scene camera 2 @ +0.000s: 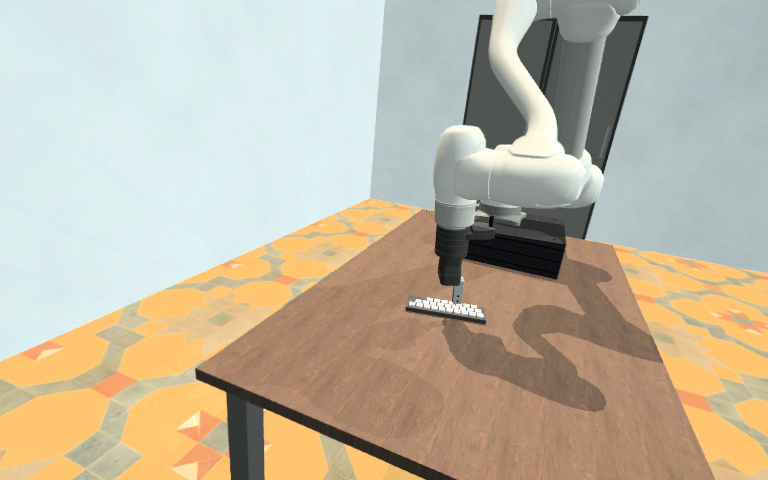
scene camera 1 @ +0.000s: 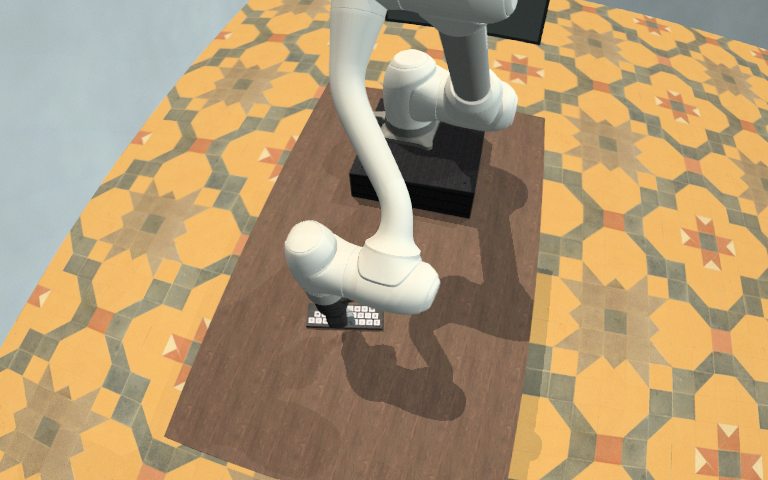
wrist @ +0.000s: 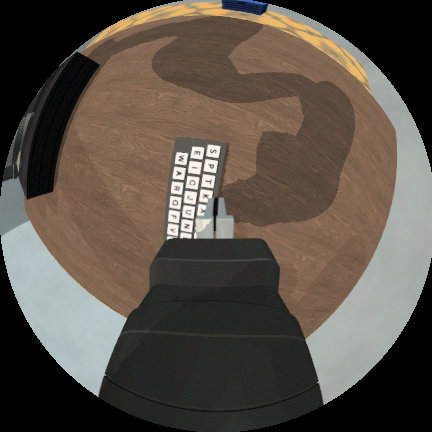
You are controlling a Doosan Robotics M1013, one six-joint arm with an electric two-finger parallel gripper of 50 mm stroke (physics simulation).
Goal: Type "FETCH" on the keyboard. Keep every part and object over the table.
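Places are measured from the arm's base along level axes (x ahead, y left, z up), in centimetres.
Where they show: gripper, fingertip midpoint: (scene camera 2: 456, 302) (scene camera 1: 351, 322) (wrist: 215, 207); arm's base at its link origin: (scene camera 2: 498, 217) (scene camera 1: 410, 127).
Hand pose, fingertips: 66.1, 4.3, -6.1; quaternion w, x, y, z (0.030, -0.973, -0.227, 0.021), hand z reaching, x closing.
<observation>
Things, the pixels of their top centre, and the offset from my fingertips, as dx, dy, dz. Level surfaces: height alone.
- dark keyboard with white letter keys, top centre: (wrist: 187, 215) (scene camera 1: 344, 314) (scene camera 2: 446, 305) -2.6, -3.2, -3.0
- F key at its top centre: (wrist: 173, 216) -4.3, -4.2, -3.0
- E key at its top centre: (wrist: 196, 152) -4.9, +4.6, -3.0
- T key at its top centre: (wrist: 207, 180) -2.2, +1.9, -3.0
- C key at its top centre: (wrist: 192, 182) -3.9, +0.9, -3.0
- brown table at its surface level: dz -4.8
The dark keyboard with white letter keys (scene camera 1: 368, 315) (scene camera 2: 430, 307) (wrist: 185, 144) lies on the table. In the wrist view the F key (wrist: 173, 216), E key (wrist: 197, 153), T key (wrist: 208, 181) and C key (wrist: 192, 182) show. The H key does not show there; the gripper hides that part of the keyboard. My gripper (scene camera 2: 457, 301) (wrist: 215, 207) is shut and empty. It points down, with its fingertips low at the keyboard, beside the K and X keys in the wrist view. Whether they touch a key cannot be told. In scene camera 1 the wrist mostly hides the fingers.
The brown table (scene camera 1: 266, 362) (scene camera 2: 339, 339) (wrist: 125, 115) carries the black robot base block (scene camera 1: 410, 198) (scene camera 2: 515, 263) (wrist: 62, 125) behind the keyboard. A dark cabinet (scene camera 2: 509, 73) stands behind the table. A blue object (wrist: 245, 6) shows at the top of the wrist view.
</observation>
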